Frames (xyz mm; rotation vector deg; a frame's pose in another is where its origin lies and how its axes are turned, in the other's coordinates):
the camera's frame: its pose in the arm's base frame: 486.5 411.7 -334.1 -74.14 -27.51 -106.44
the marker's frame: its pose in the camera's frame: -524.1 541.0 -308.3 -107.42 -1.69 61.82
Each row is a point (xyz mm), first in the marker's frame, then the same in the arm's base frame.
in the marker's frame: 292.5 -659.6 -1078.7
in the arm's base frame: 697.9 101.0 288.5
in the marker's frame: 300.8 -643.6 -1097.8
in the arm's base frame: 672.9 98.1 296.1
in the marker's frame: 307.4 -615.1 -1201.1
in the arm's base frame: 591.0 119.8 361.9
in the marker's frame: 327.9 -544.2 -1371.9
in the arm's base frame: 434.6 146.4 459.3
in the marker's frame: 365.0 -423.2 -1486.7
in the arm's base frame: 266.2 141.1 487.7
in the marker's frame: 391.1 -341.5 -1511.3
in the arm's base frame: 181.9 122.0 465.7
